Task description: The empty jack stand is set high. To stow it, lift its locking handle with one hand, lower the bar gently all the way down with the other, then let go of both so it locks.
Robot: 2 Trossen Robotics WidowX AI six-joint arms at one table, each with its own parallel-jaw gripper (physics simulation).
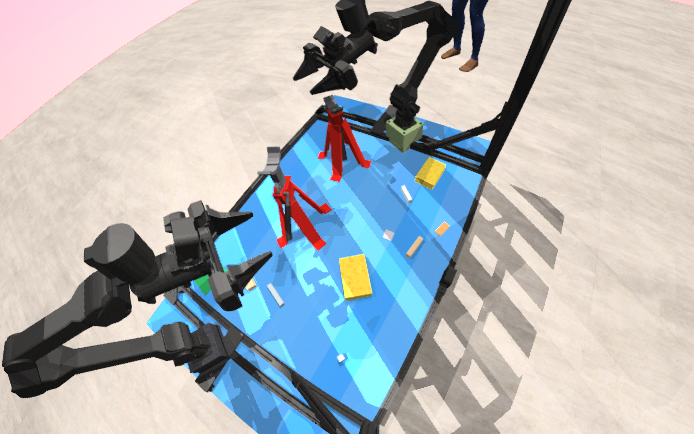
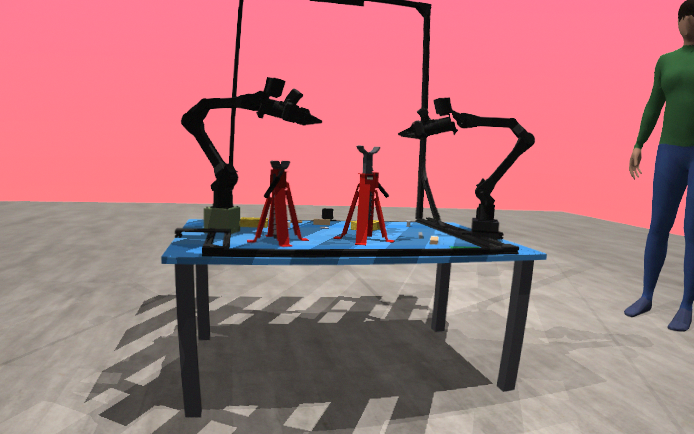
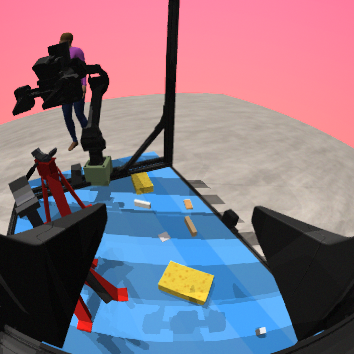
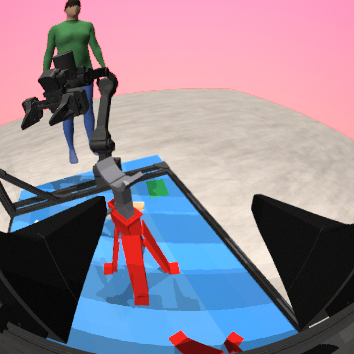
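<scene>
A red jack stand [image 1: 304,222] [image 2: 365,209] [image 4: 134,250] stands upright with its grey bar [image 1: 273,158] [image 2: 367,161] [image 4: 124,197] raised well above the body and its saddle empty. Its dark locking handle [image 2: 382,189] slants down from the upper body. A second red jack stand [image 1: 336,145] [image 2: 280,214] [image 3: 57,192] stands with its empty saddle low, near the body top. My left gripper [image 1: 262,233] [image 2: 400,134] [image 3: 181,213] is open and empty, above and apart from the raised stand. My right gripper [image 1: 302,86] [image 2: 321,121] [image 4: 180,203] is open and empty, high above the low stand.
Two yellow sponges [image 1: 355,276] [image 1: 430,172] lie on the blue table, with several small white and tan blocks. A green patch [image 1: 204,284] [image 4: 157,188] lies near the left arm's base. Black frame rails edge the table, and an upright post [image 1: 527,76] rises at one corner.
</scene>
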